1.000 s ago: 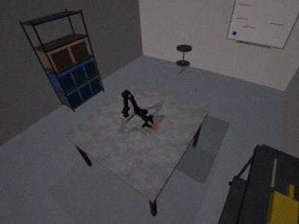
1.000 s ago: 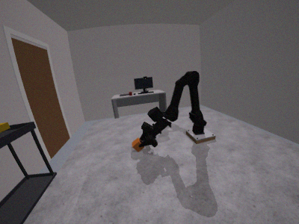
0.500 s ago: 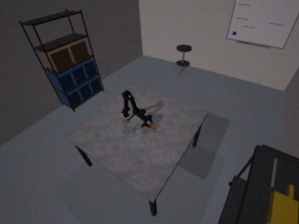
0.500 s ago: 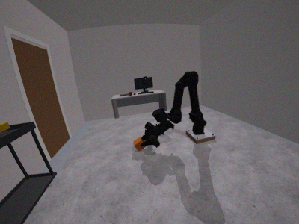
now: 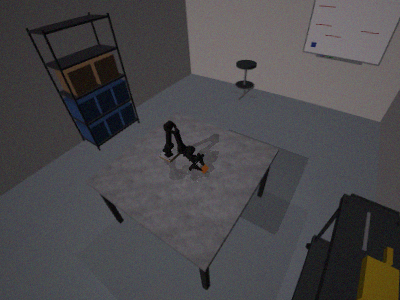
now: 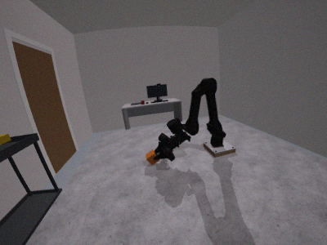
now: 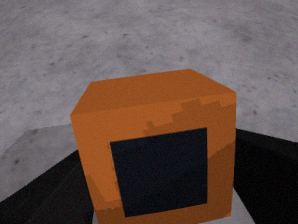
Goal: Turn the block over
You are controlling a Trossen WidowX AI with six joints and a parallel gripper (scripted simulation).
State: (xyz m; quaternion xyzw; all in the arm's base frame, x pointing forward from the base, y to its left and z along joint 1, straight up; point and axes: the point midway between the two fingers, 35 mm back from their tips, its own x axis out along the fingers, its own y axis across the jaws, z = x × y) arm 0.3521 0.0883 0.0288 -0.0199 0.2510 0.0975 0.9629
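Right now the orange block is 1 cm behind my gripper tip.
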